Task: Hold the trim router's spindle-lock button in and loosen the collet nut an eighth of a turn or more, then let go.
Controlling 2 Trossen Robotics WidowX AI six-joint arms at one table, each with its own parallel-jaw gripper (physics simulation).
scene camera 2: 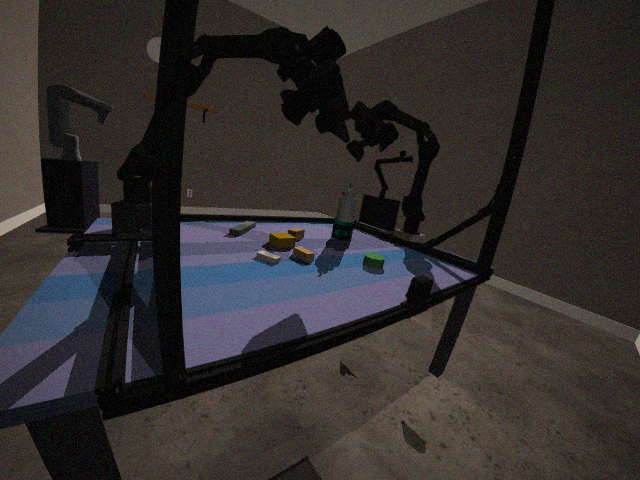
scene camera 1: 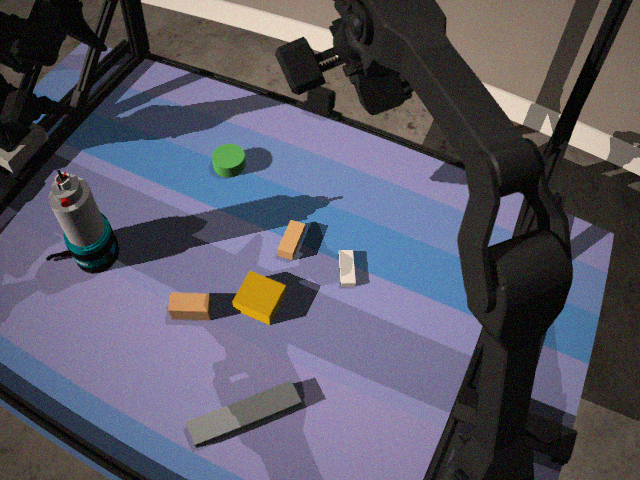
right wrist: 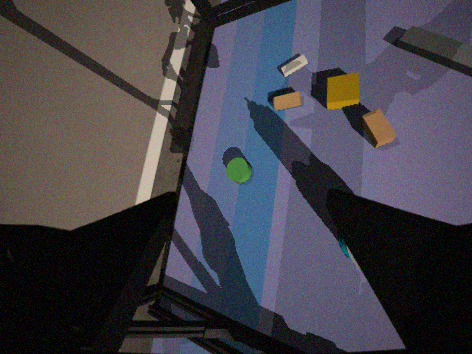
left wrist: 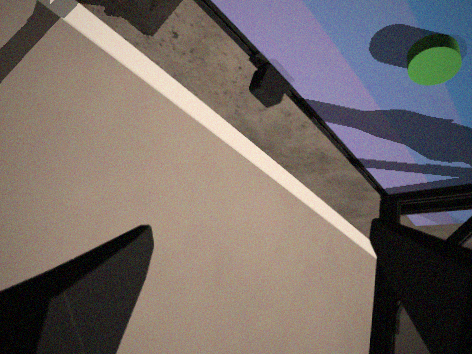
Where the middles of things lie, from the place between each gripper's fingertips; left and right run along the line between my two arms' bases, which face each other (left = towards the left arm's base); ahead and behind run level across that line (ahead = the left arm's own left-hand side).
Now: the green disc (scene camera 1: 228, 160) 7 cm ahead of my left hand, 18 cm to the right of it and 30 cm below it. The rest, counted from my left hand: yellow block (scene camera 1: 259, 297): 24 cm ahead, 4 cm to the left, 30 cm below; then grey bar (scene camera 1: 282, 398): 39 cm ahead, 14 cm to the left, 31 cm below.
I see the green disc 300 mm below my right hand, 190 mm behind it and 40 mm to the left of it. From my right hand the other things lie so: yellow block (300 mm below, 260 mm to the left, 20 mm behind); then grey bar (370 mm to the left, 300 mm below, 130 mm ahead).
